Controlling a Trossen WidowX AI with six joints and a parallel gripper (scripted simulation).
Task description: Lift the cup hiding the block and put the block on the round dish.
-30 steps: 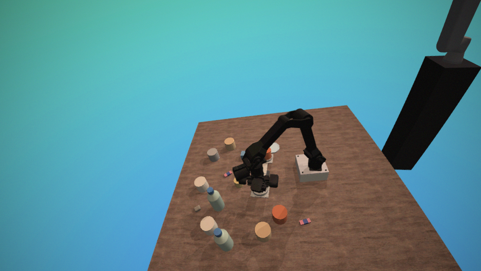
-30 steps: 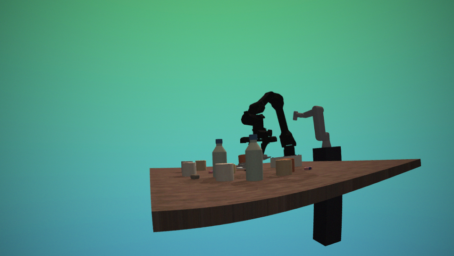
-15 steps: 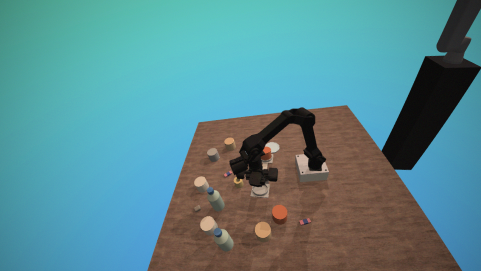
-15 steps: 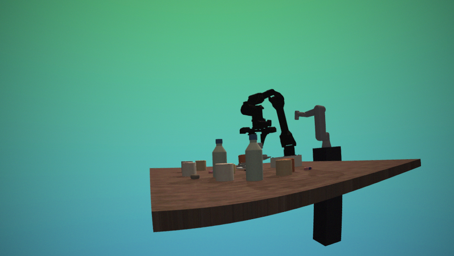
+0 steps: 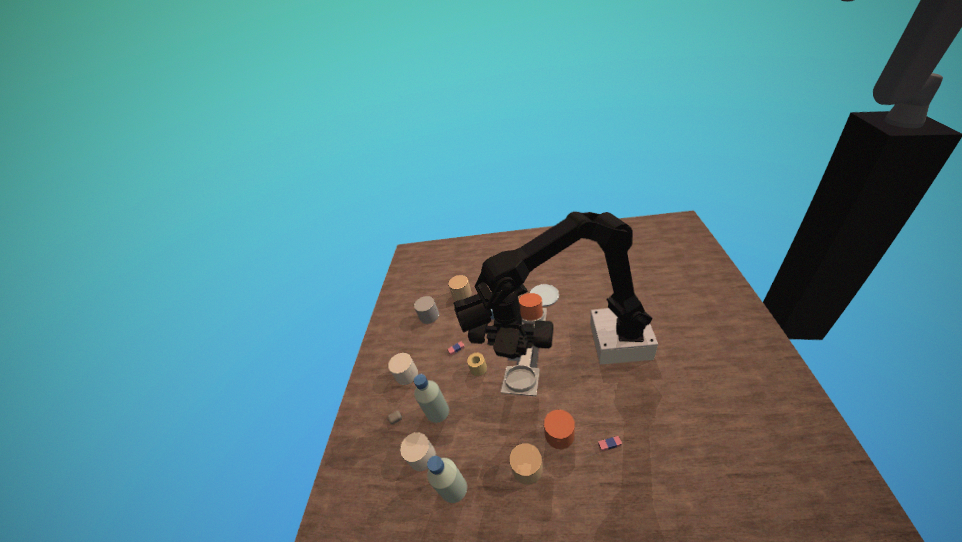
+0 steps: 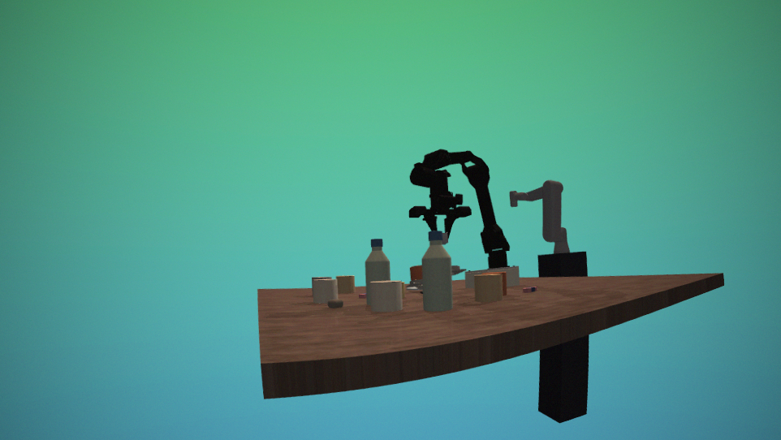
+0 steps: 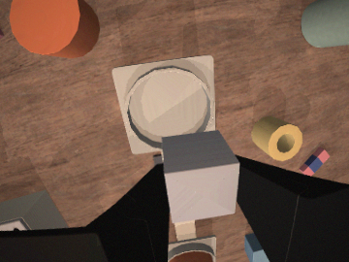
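Now: the pale round dish 36 cm to the right of my gripper tip, 17 cm below it and 3 cm behind it. Also, from my gripper tip: orange cup: 13 cm to the left, 13 cm below, 11 cm behind; grey block: right at my gripper tip; yellow ring: 15 cm below, 13 cm ahead, 5 cm to the right.
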